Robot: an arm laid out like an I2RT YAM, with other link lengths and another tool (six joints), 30 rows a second.
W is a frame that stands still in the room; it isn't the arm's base.
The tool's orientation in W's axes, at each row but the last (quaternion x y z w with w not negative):
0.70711, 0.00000, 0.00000, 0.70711
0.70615, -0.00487, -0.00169, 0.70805
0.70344, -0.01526, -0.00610, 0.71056
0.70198, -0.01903, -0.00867, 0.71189
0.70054, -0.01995, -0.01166, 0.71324
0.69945, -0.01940, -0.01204, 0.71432
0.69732, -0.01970, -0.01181, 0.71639
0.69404, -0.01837, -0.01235, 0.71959
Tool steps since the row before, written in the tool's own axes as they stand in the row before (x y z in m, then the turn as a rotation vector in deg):
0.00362, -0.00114, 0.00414, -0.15, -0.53, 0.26
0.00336, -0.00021, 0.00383, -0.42, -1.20, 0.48
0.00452, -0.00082, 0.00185, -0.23, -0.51, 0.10
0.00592, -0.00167, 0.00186, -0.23, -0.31, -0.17
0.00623, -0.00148, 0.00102, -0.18, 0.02, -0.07
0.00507, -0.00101, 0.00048, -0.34, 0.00, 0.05
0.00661, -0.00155, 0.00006, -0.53, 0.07, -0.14
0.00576, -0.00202, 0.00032, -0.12, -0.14, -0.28
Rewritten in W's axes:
0.00362, -0.00414, -0.00114, -0.15, -0.26, -0.53
0.00333, -0.00386, -0.00018, -0.42, -0.48, -1.20
0.00447, -0.00199, -0.00074, -0.23, -0.10, -0.51
0.00587, -0.00211, -0.00156, -0.22, 0.17, -0.32
0.00619, -0.00132, -0.00139, -0.18, 0.08, 0.02
0.00505, -0.00073, -0.00094, -0.34, -0.03, 0.00
0.00662, -0.00040, -0.00147, -0.52, 0.17, 0.06
0.00576, -0.00064, -0.00195, -0.11, 0.28, -0.15

